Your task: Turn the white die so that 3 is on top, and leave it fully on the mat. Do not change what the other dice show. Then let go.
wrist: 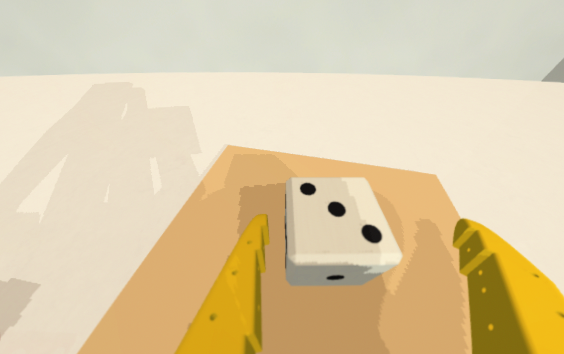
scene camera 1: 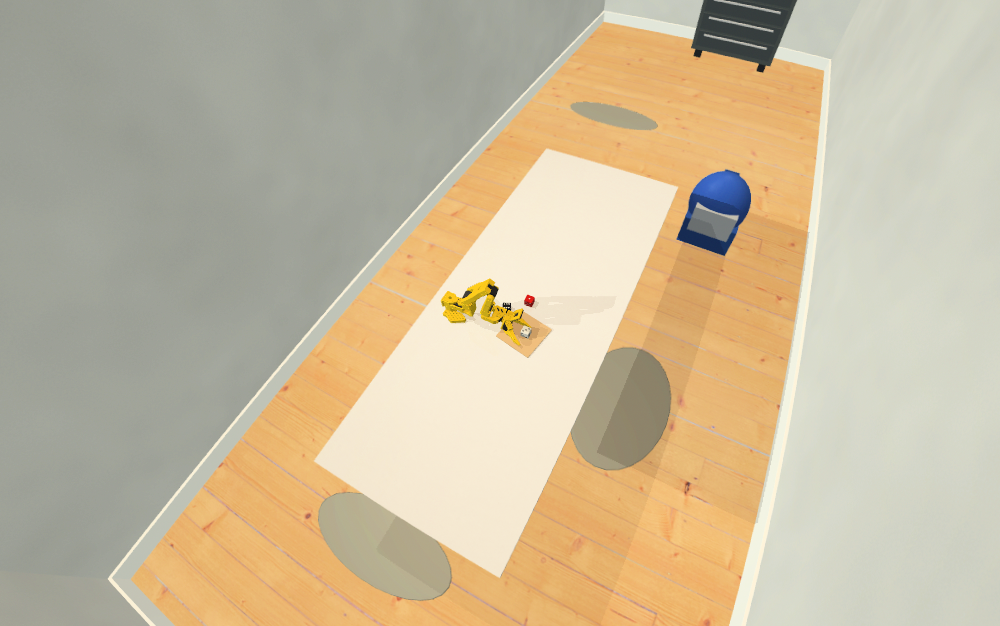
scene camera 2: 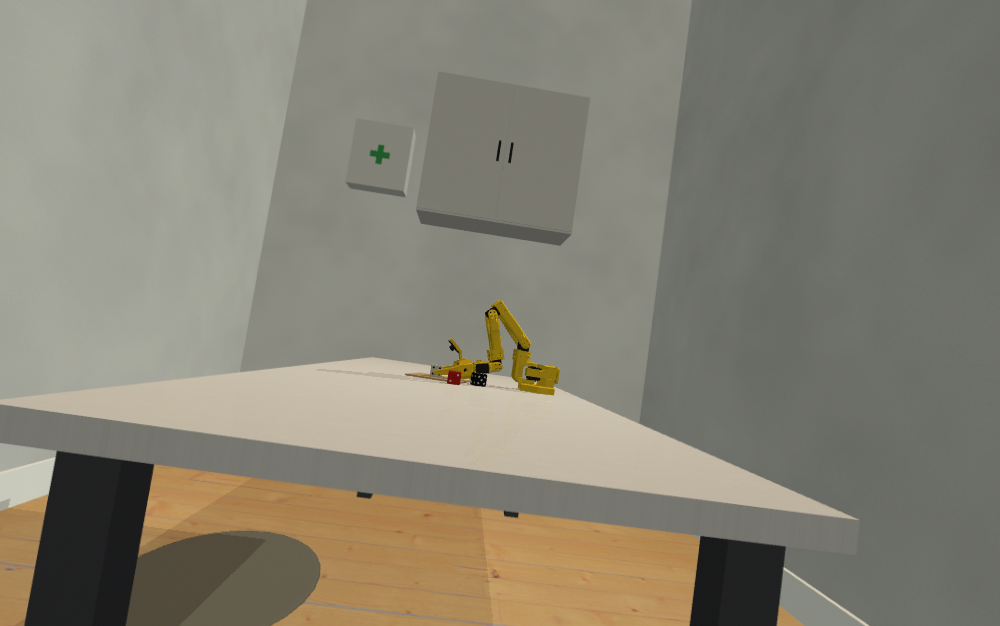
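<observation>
The white die sits on the tan mat, inside the mat's edges. In the wrist view three pips show on its top face and a single pip on its near side. My gripper is open, with one jaw on each side of the die. The left jaw is close beside it and a wider gap shows on the right; neither jaw presses on it. The die's underside is hidden.
A red die and a black die stand on the pale table, off the mat. The black die is close beside the arm. The arm's shadow falls across the table.
</observation>
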